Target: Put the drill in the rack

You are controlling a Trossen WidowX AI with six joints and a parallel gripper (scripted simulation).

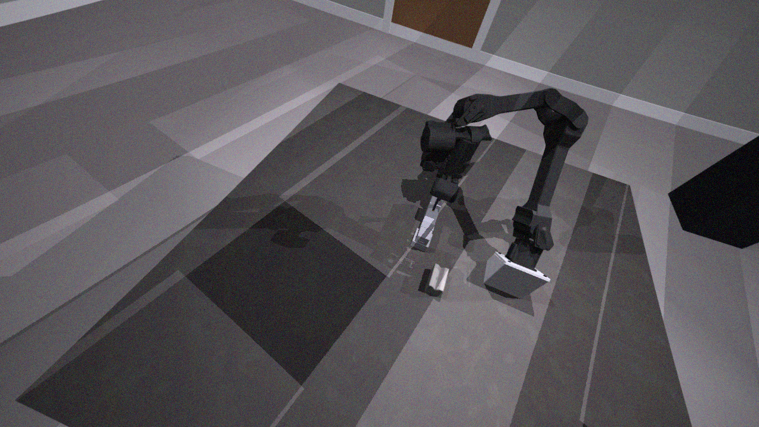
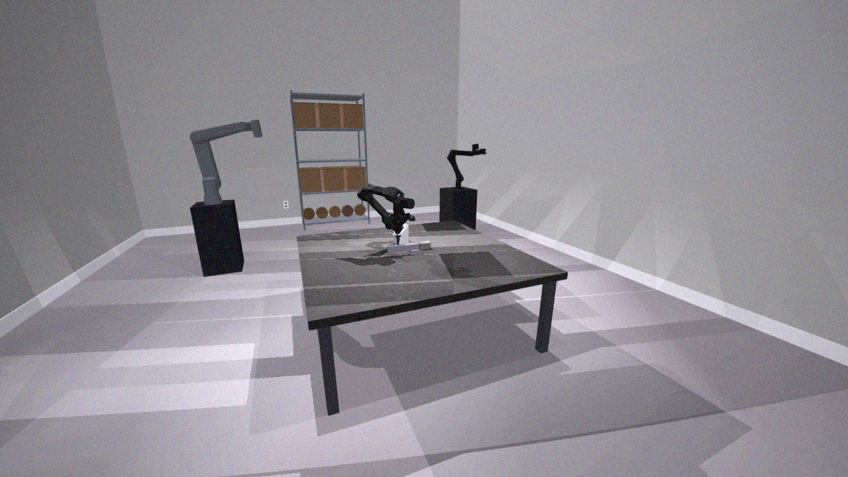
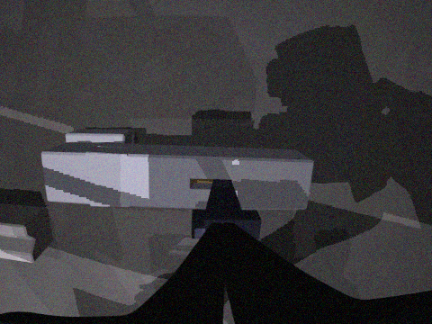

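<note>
The blue key is 4 cm below my gripper tip and 1 cm behind it. The rest, counted from my gripper tip: drill 9 cm below, 5 cm to the left; rack 20 cm to the left, 12 cm below, 7 cm behind.
</note>
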